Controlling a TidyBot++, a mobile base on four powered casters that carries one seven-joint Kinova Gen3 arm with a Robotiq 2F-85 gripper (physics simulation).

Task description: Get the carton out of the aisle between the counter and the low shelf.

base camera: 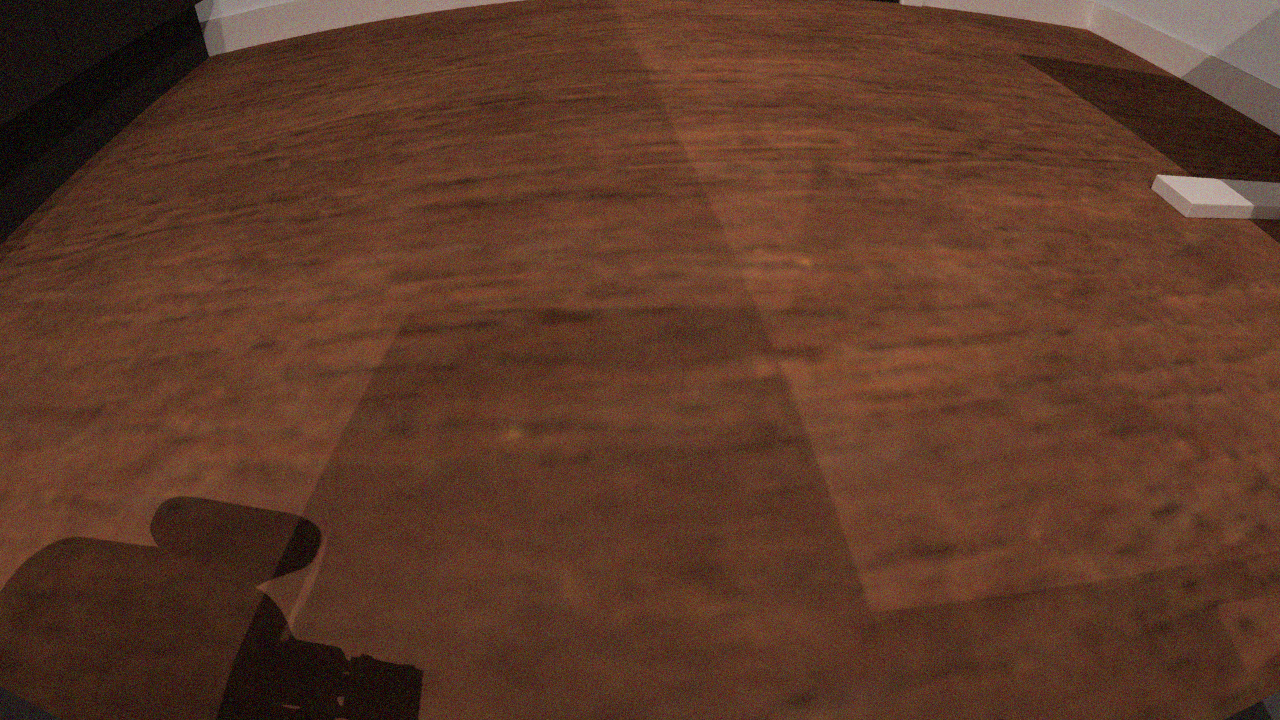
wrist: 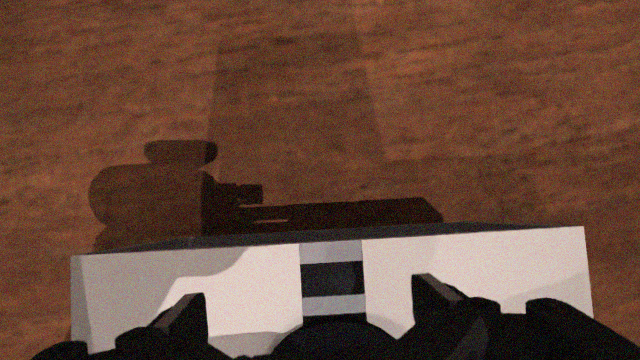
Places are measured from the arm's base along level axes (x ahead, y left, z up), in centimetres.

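Where they show: gripper, between the fingertips: (wrist: pixel 310 306).
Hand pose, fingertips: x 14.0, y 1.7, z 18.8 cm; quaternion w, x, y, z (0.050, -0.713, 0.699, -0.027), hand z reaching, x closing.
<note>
After its pixels a point has its place.
My gripper (wrist: pixel 310 306) {x 14.0, y 1.7, z 18.8 cm} is open, with its two black fingers wide apart over the white top of my base and no thing between them. The carton does not show in the base view or the wrist view. A dark, flat-sided piece of furniture (base camera: pixel 80 80) {x 108.5, y 100.2, z -26.8 cm} stands along the left edge of the base view; I cannot tell whether it is the counter or the low shelf.
My white base top (wrist: pixel 505 265) fills the lower wrist view. A white foot bar (base camera: pixel 1203 195) lies on the wood floor (base camera: pixel 581 223) {x 67.9, y 5.5, z -39.7 cm} at the right. Pale walls with a white skirting board (base camera: pixel 358 16) {x 166.1, y 67.2, z -37.6 cm} stand at the back. Shadows of my arm fall at the lower left.
</note>
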